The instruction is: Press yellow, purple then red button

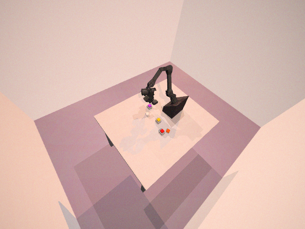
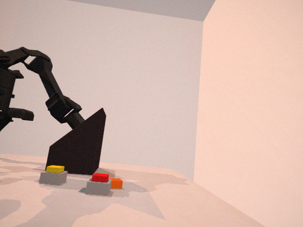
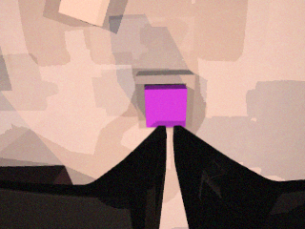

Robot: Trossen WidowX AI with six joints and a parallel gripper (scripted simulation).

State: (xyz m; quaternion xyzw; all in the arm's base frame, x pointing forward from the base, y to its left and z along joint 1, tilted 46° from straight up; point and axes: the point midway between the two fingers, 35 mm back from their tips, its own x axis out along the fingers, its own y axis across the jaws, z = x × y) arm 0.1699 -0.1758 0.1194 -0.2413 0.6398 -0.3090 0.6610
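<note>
My gripper tip is now 5 cm above the purple button. Round my gripper tip: white block: 9 cm ahead, 7 cm below, 5 cm to the left; red button: 32 cm to the left, 14 cm ahead, 5 cm below; yellow button: 20 cm to the left, 6 cm ahead, 5 cm below.
</note>
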